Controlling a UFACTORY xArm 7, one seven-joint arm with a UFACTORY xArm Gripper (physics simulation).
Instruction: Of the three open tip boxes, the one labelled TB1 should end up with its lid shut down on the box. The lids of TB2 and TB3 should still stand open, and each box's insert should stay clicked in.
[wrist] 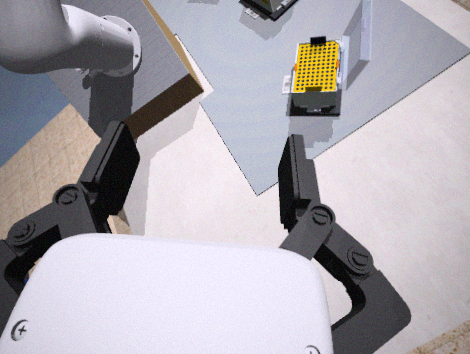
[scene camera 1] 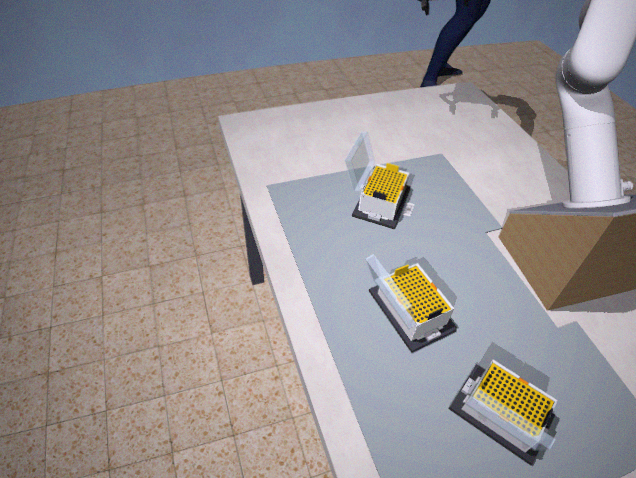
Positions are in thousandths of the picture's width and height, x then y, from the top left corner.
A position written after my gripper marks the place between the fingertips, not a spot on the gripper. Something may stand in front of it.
In view: my gripper (wrist: 444,411), a yellow insert (scene camera 1: 671,633), a yellow insert (scene camera 1: 795,813), a yellow insert (scene camera 1: 606,386), a clear lid (scene camera 1: 565,338), a clear lid (scene camera 1: 603,587), a clear lid (scene camera 1: 809,888) and a grey mat (scene camera 1: 630,836).
The grey mat shows as well in the wrist view (wrist: 522,168).
